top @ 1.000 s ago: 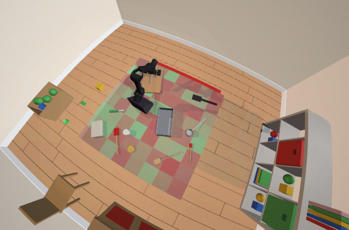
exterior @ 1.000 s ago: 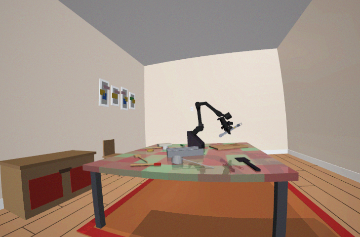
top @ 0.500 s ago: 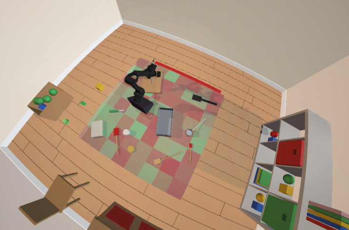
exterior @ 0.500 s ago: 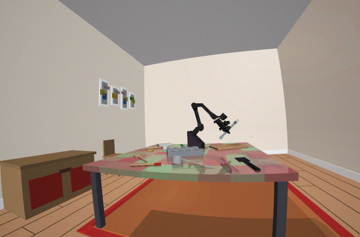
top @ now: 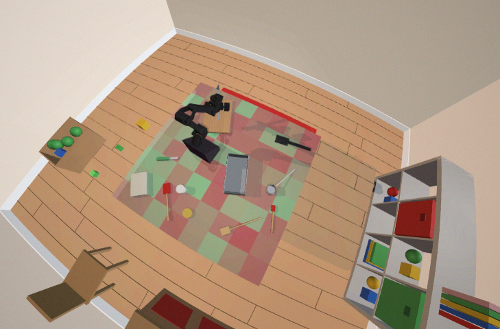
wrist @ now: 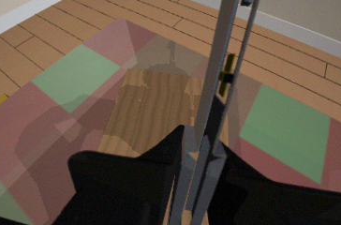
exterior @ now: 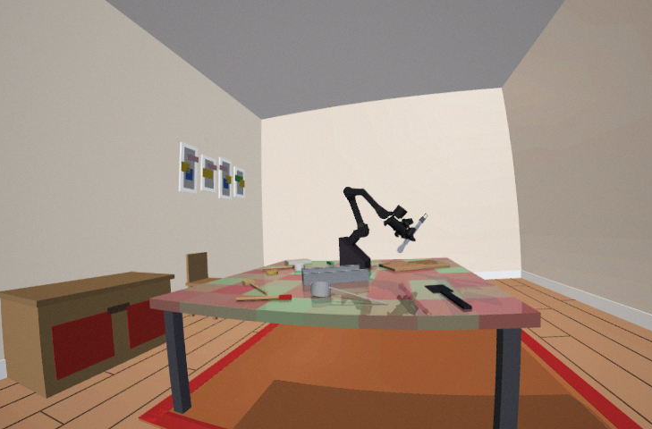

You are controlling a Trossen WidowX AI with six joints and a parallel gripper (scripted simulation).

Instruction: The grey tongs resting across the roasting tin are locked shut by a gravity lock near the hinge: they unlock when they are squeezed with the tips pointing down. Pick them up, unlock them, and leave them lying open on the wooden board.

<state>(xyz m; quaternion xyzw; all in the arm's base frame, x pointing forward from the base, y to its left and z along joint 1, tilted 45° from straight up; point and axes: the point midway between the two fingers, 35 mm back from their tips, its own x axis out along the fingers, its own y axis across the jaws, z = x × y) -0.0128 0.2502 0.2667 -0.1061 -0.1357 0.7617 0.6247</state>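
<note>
Now: the wooden board 150 mm below my gripper tip, 30 mm behind it and 10 mm to the right of it. Round my gripper tip: grey roasting tin: 440 mm to the right, 360 mm ahead, 130 mm below; then green-handled knife: 550 mm to the right, 200 mm behind, 150 mm below; then yellow-dark lock piece: 60 mm above.
</note>
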